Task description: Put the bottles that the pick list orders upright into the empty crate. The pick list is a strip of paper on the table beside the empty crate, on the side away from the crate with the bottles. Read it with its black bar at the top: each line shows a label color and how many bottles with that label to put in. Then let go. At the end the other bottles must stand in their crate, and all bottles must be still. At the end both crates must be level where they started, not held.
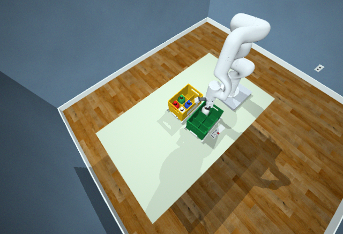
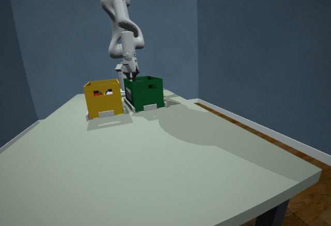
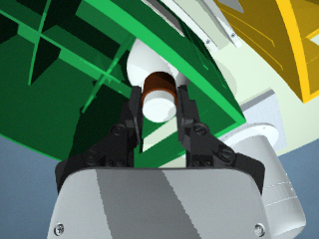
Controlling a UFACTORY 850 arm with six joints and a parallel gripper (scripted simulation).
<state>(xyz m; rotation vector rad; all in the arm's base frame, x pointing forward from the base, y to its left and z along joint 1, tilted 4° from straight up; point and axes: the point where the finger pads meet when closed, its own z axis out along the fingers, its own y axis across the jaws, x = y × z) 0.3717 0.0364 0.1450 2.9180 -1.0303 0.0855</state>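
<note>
The red bottle is 19 cm ahead of my hand, 21 cm to the right of it and 8 cm below it. From my hand the other things lie so: blue-label bottle: 9 cm ahead, 14 cm to the right, 8 cm below; then green crate: 8 cm ahead, 6 cm to the left, 8 cm below; then yellow crate: 9 cm ahead, 18 cm to the right, 8 cm below.
</note>
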